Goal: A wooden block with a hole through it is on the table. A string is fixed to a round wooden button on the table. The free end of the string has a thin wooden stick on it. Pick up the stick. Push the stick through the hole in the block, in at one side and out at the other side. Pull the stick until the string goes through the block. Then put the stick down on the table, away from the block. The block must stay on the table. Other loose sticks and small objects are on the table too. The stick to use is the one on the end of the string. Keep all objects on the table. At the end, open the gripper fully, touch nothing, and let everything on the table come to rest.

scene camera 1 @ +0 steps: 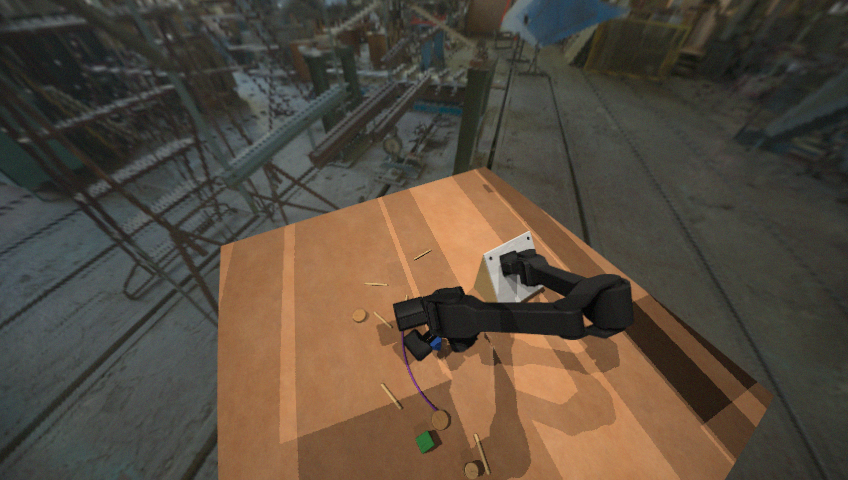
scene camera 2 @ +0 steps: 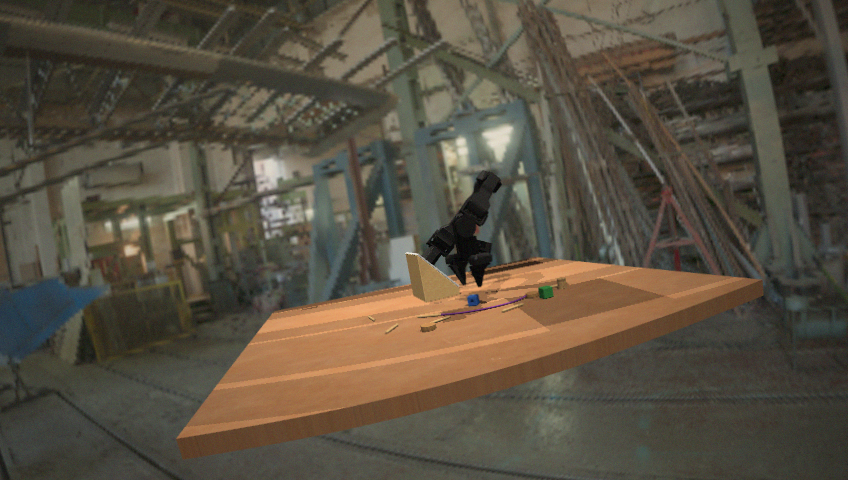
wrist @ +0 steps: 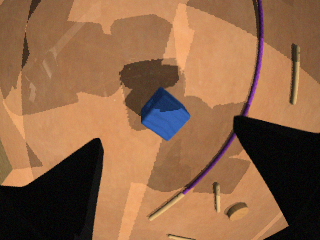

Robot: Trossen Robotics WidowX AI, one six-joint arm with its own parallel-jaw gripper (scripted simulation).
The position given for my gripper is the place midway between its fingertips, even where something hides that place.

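Holding nothing, my gripper (scene camera 2: 472, 286) is open. Scene camera 1 gives me another sight of the gripper (scene camera 1: 438, 337), and I find it (wrist: 170, 133) from the wrist too. There is also a blue block (wrist: 164, 115) that I can see.
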